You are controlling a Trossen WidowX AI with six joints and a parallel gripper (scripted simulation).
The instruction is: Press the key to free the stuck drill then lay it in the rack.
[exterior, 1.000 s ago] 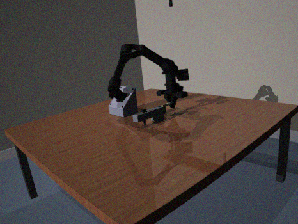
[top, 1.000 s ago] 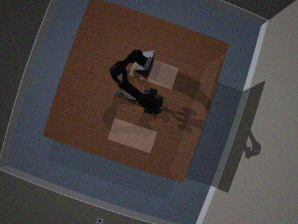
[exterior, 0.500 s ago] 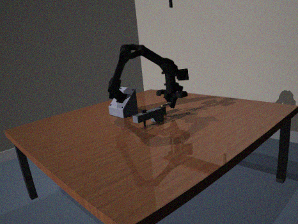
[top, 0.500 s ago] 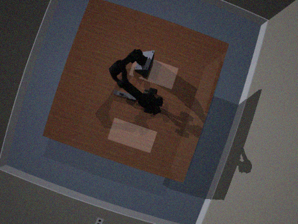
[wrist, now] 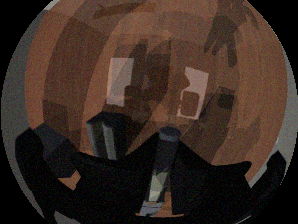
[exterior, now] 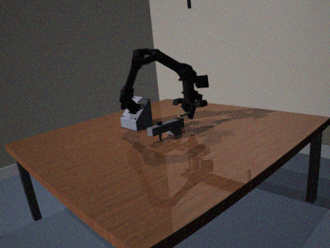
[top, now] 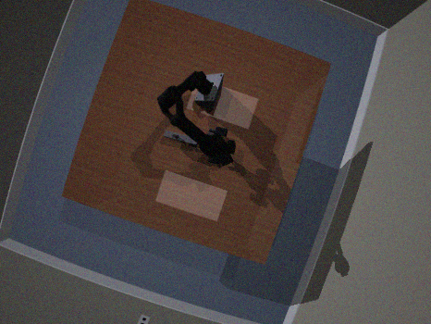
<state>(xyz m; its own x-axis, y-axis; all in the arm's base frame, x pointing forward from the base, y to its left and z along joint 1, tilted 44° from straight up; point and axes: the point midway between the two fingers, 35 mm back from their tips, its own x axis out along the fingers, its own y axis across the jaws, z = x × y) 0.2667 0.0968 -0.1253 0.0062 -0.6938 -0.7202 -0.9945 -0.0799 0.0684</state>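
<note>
My gripper tip is now 4 cm to the left of the drill and 3 cm below it. Round my gripper tip: dark key 23 cm to the right, 3 cm ahead, 1 cm above; grey rack 7 cm behind, 4 cm to the right, 2 cm below.
</note>
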